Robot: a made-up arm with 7 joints.
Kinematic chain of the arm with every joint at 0, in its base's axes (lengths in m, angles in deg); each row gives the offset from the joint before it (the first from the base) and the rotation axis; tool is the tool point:
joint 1: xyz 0 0 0 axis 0 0.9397 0.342
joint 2: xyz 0 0 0 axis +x
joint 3: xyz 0 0 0 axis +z
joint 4: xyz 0.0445 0 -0.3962 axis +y
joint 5: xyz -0.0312 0 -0.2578 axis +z
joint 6: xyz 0 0 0 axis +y
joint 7: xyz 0 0 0 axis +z
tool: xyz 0 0 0
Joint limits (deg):
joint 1: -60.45..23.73
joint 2: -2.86..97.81
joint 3: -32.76..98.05
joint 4: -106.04..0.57
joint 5: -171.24..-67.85
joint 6: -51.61..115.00
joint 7: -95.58..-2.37
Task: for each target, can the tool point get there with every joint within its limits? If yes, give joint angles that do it. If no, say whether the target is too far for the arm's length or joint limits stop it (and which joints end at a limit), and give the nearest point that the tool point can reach.
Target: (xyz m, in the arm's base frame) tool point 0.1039 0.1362 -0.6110
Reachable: yes | joints 9.23 15.34 -9.07 -44.98 -117.81 67.52 -16.15
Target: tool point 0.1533 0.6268 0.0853
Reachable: yes | joints -17.67 84.61 45.57 -31.00 -91.86 81.24 -10.56
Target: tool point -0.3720 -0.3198 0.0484
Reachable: no: joint limits stop it (at a limit: joint 1, joint 2, joint 3, joint 4) | nearest point 0.1255 -0.1531 -0.4211 | short by 0.704 m
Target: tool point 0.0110 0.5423 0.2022
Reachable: yes | joints -22.21 81.17 87.56 -71.63 -145.55 -20.01 -47.05
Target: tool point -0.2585 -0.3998 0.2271
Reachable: no: joint limits stop it (at a limit: joint 1, joint 2, joint 3, joint 4) | nearest point 0.3543 -0.3013 -0.0139 | short by 0.666 m
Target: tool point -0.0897 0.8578 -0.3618
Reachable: no: too far | nearest point -0.0631 0.6038 -0.2547 | short by 0.277 m
